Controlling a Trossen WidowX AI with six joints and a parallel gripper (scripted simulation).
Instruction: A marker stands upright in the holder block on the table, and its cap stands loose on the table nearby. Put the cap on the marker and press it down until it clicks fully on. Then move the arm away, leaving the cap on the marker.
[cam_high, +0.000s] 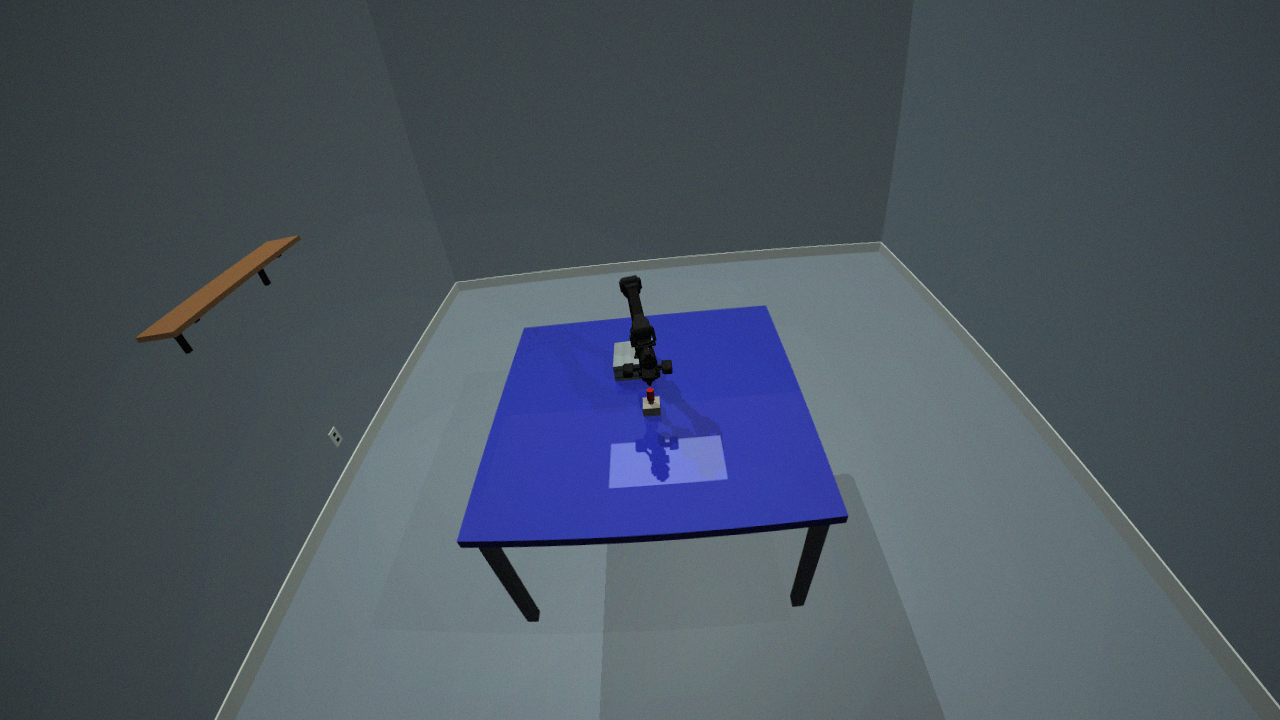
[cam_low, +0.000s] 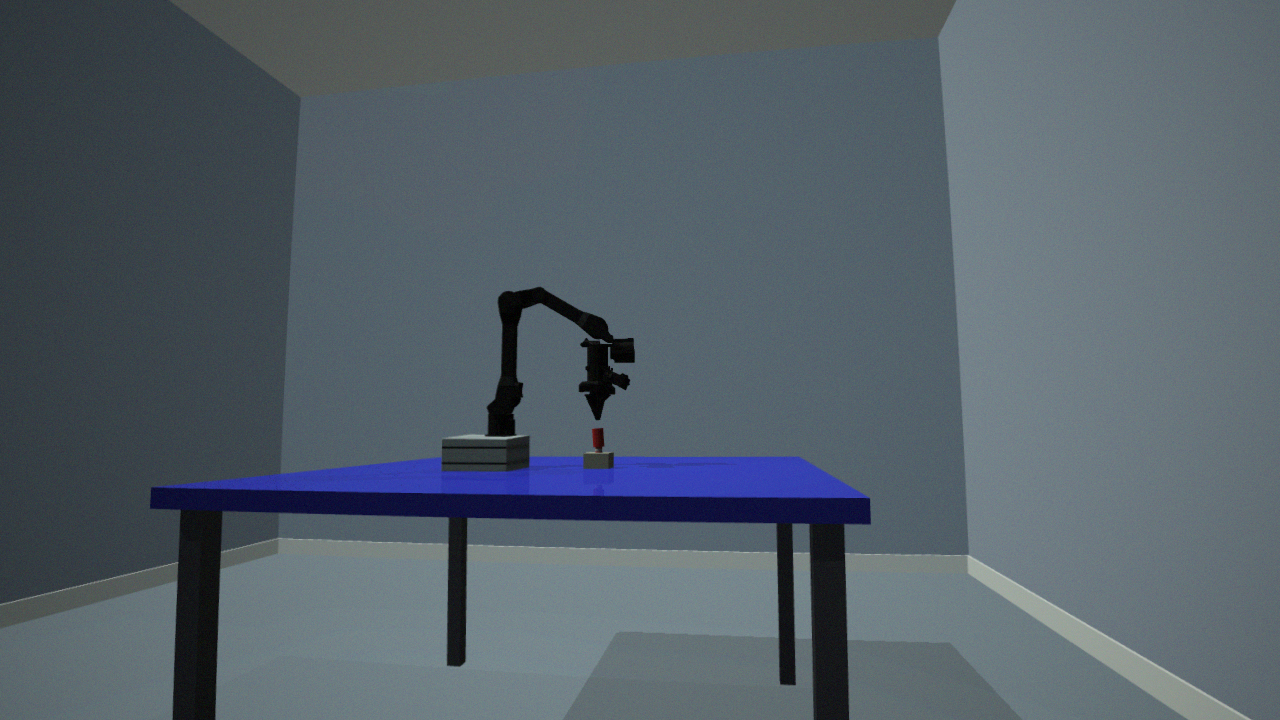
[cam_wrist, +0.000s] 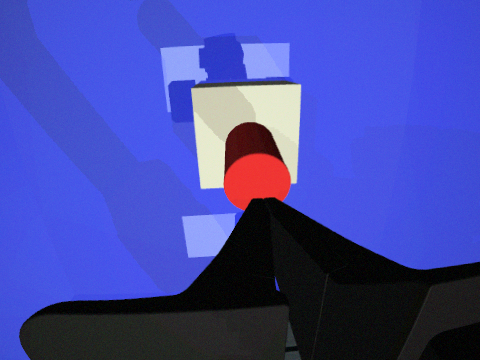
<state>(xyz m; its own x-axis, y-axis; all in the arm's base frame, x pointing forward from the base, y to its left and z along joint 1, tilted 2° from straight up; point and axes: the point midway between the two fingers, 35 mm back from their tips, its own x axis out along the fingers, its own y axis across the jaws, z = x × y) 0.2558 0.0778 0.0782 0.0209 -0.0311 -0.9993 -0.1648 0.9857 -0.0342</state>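
Now: gripper tip 50 mm above the red cap. From my gripper tip the other things lie so: holder block (110 mm below).
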